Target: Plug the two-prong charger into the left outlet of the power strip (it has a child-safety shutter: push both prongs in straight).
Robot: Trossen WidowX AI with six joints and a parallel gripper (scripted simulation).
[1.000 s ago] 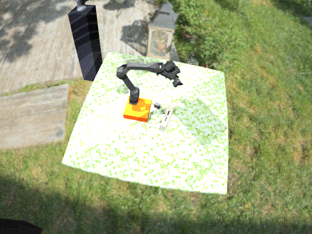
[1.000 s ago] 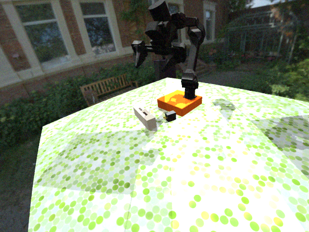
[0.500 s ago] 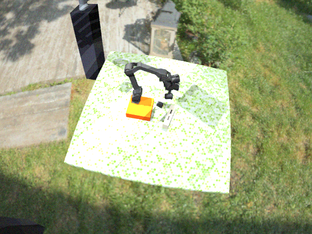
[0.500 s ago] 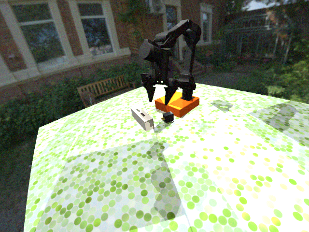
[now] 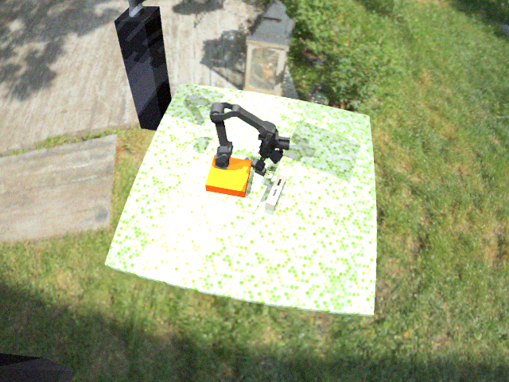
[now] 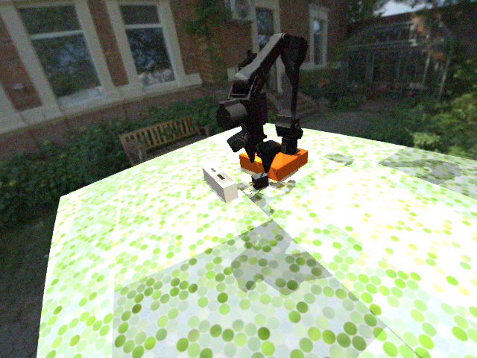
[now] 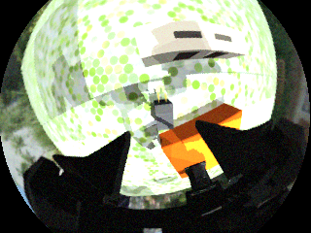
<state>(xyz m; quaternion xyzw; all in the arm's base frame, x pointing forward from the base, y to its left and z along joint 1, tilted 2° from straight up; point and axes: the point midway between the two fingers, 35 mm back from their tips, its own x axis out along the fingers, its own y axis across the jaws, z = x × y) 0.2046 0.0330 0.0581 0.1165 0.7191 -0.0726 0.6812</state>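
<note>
Right now my gripper tip is 50 mm above the two-prong charger, 10 mm to the left of it and 10 mm short of it.
</note>
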